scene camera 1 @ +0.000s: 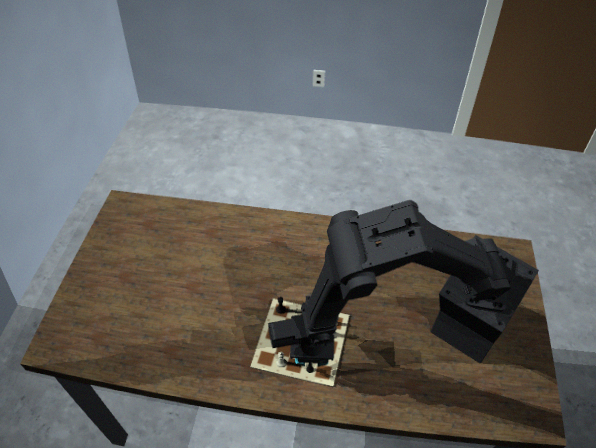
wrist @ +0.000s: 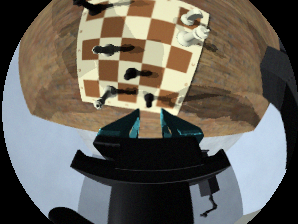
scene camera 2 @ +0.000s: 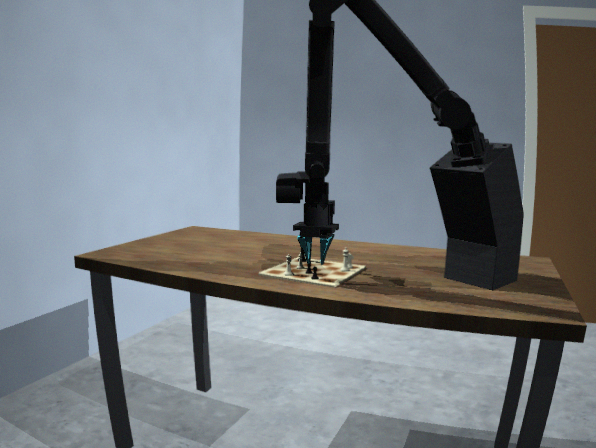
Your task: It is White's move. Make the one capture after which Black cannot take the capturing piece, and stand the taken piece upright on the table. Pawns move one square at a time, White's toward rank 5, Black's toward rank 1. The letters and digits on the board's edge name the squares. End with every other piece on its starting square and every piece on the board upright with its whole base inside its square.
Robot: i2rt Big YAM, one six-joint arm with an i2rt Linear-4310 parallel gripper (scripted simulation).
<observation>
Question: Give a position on a chessboard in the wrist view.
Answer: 148, 43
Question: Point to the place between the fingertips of my gripper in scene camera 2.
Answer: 315, 263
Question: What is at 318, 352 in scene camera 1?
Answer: My gripper.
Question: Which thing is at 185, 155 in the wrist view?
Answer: My gripper.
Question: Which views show the chessboard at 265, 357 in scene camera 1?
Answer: Scene camera 1, the wrist view and scene camera 2: all of them.
</observation>
